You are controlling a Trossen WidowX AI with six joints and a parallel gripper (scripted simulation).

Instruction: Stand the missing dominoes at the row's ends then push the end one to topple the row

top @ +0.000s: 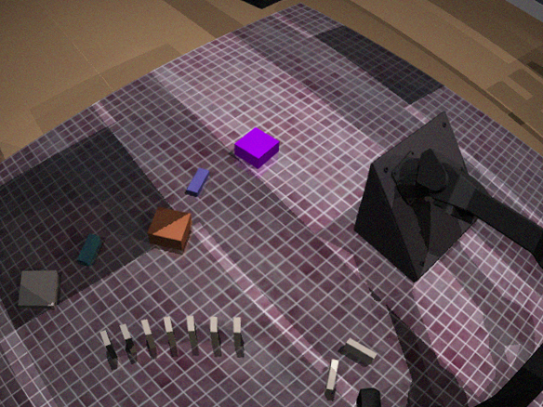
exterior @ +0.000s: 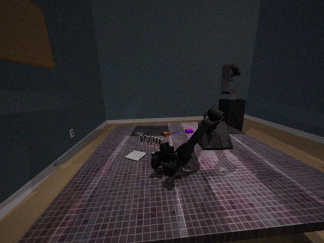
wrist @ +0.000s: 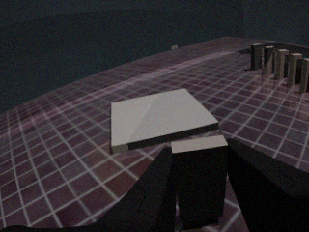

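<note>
The grey plate lies 11 cm ahead of my gripper tip, 8 cm to the right of it and 4 cm below it. From my gripper tip the other things lie so: orange block 16 cm behind, 43 cm to the right, 3 cm below; then teal bar 3 cm behind, 51 cm to the right, 4 cm below; then grey flat tile 10 cm ahead, 51 cm to the right, 4 cm below.
</note>
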